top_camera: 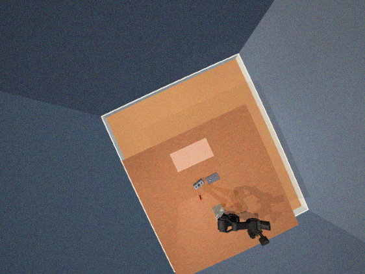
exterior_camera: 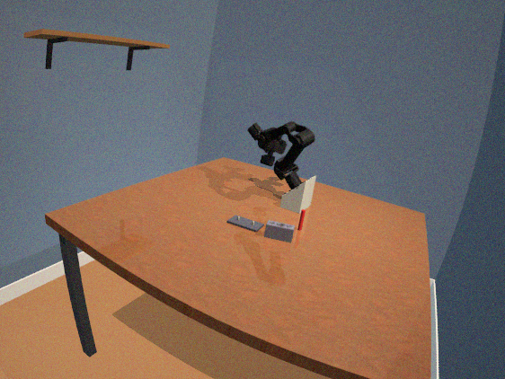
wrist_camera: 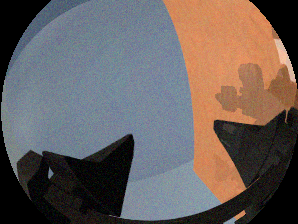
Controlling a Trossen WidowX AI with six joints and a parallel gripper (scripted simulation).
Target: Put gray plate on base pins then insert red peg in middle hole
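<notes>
My gripper tip is now 550 mm short of the gray plate, 320 mm to the right of it and 140 mm above it. Also, from my gripper tip: red peg (430 mm ahead, 350 mm to the left, 140 mm below); gray base (540 mm ahead, 180 mm to the left, 170 mm below).
</notes>
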